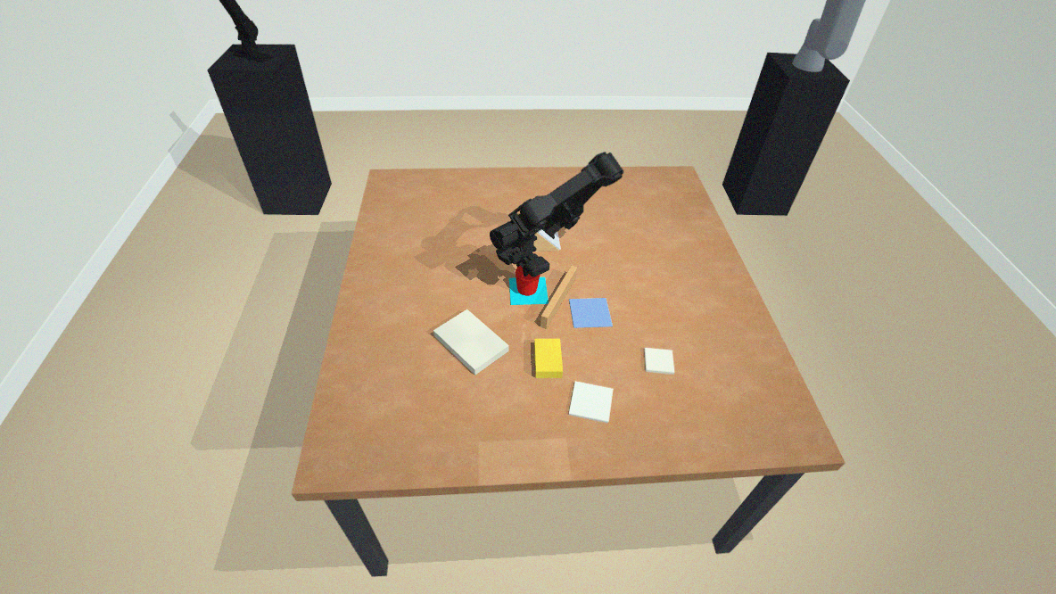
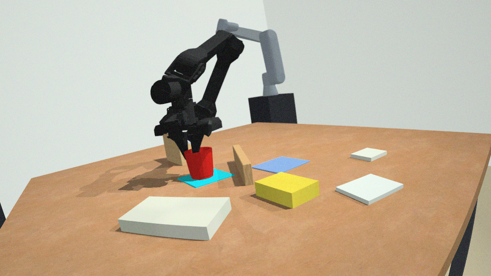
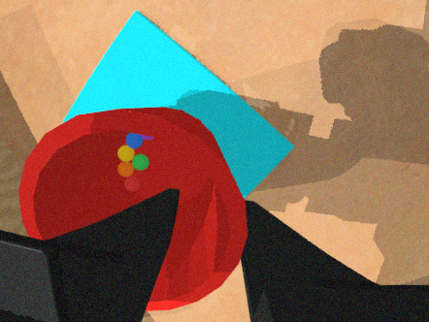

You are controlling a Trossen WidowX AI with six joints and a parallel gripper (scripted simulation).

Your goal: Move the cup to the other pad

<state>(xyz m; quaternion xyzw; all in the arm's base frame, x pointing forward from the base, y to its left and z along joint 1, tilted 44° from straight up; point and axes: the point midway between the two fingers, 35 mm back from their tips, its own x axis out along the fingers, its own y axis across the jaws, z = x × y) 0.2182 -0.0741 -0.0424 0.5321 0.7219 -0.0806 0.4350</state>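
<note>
The red cup lies 20 mm ahead of my gripper tip, 10 mm to the left of it and 10 mm below it. Round my gripper tip: blue pad 200 mm to the left, 110 mm ahead, 60 mm below; wooden plank 110 mm to the left, 70 mm ahead, 30 mm below; cyan pad 60 mm below, 30 mm ahead, 20 mm to the left.
</note>
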